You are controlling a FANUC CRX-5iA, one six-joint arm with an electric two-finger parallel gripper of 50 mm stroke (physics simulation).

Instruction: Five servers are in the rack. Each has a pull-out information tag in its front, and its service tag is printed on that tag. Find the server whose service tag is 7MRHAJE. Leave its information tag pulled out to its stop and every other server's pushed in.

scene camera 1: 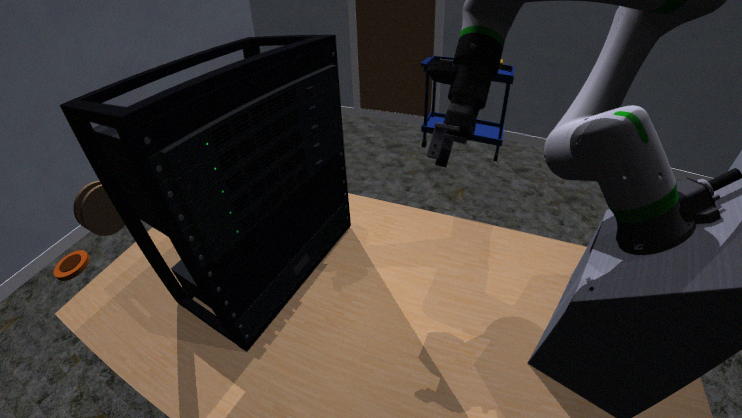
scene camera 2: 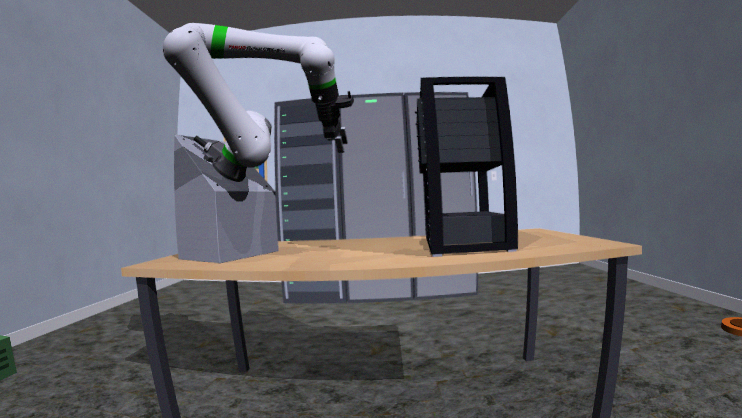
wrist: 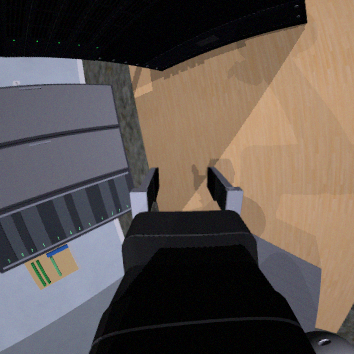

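The black rack stands on the table. Its five dark servers are stacked in the upper part, each with a green light at the left of its front in scene camera 1. Small pale marks show near the right ends of the fronts; whether they are the information tags, and how far any tag stands out, I cannot tell. No service tag is readable. My gripper is open and empty, pointing down above the table, well apart from the rack's front.
The wooden table carries the rack and the grey robot pedestal. Grey cabinets stand behind the table in scene camera 2. A blue cart stands beyond the table in scene camera 1.
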